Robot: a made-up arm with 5 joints.
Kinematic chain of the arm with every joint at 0, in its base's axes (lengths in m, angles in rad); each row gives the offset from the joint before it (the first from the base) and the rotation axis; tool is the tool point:
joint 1: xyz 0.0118 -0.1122 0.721 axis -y
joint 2: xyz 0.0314 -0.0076 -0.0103 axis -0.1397 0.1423 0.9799
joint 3: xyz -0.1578 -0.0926 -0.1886 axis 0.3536 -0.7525 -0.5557
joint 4: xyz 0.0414 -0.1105 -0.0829 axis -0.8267 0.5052 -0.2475
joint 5: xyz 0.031 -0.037 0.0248 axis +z
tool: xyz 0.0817 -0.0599 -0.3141
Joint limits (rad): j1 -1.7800..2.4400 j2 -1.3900..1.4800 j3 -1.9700..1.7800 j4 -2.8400..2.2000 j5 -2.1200..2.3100
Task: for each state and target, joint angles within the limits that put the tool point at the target. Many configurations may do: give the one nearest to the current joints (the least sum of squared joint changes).
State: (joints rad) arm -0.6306 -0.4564 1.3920 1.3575 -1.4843
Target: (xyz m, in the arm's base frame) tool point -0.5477 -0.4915 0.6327
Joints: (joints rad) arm -1.0888 0.0794 0.9810 0.9901 -0.9428
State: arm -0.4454 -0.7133 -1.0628 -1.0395 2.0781
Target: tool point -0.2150 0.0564 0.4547
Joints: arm -0.5150 -0.5284 -0.8888 -1.4698 2.0442
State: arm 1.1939 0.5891 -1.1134 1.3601 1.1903
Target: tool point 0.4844 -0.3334 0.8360
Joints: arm 0.6174 1.0646 -1.5026 1.5414 1.0332
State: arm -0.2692 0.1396 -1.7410 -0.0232 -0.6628
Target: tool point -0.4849 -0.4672 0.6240
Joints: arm -0.7290 -0.6401 -1.9062 0.0984 -0.9265
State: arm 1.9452 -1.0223 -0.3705 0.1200 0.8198
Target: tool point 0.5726 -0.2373 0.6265
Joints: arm 1.3760 -0.9594 0.0785 -0.1565 0.8214
